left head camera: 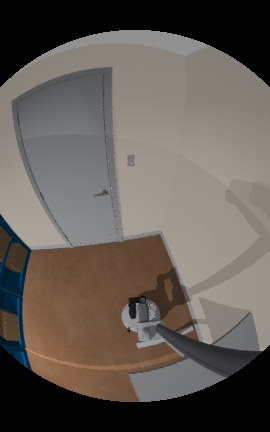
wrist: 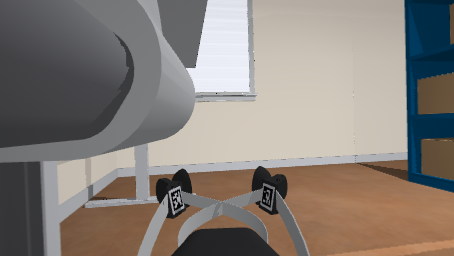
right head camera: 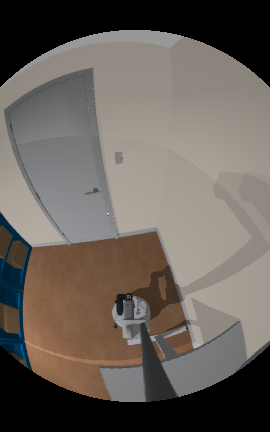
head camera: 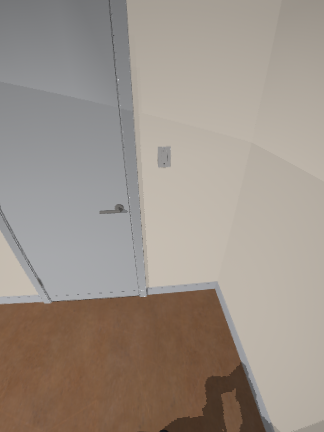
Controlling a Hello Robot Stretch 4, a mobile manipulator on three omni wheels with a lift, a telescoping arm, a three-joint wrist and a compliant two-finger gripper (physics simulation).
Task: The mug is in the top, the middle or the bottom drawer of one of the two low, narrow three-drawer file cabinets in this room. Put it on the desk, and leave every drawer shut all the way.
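Frame: origin at the robot's base, x down, y right, z back, level; millimetres.
Seen in the pictures: gripper, fingertip midpoint: (left head camera: 133, 332) (wrist: 221, 182) (right head camera: 120, 328).
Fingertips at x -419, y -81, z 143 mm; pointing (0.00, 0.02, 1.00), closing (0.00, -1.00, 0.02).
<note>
A point is followed by its place in that frame.
My gripper (wrist: 221, 182) @(x -419, y -81, z 143 mm) is open and empty in the wrist view, its two dark pads standing well apart above the floor. The grey desk (left head camera: 170, 382) (right head camera: 150, 382) shows in part at the bottom right of both side head views, behind my base. In the wrist view a white desk leg (wrist: 142, 172) @(x -176, y 467, z 1570 mm) with its foot bar stands left of the gripper. Neither the mug nor a file cabinet shows in these views.
A grey door (head camera: 75, 200) @(x -963, y -570, z -1048 mm) (left head camera: 70, 190) @(x -972, y -665, z -1032 mm) (right head camera: 55, 185) @(x -1045, y -731, z -1022 mm) is shut in the wall ahead. A blue shelf unit (left head camera: 25, 305) (right head camera: 25, 300) (wrist: 412, 110) with brown boxes stands to the left. A wall (head camera: 280, 280) @(x -780, y 514, z -688 mm) runs close along the right.
</note>
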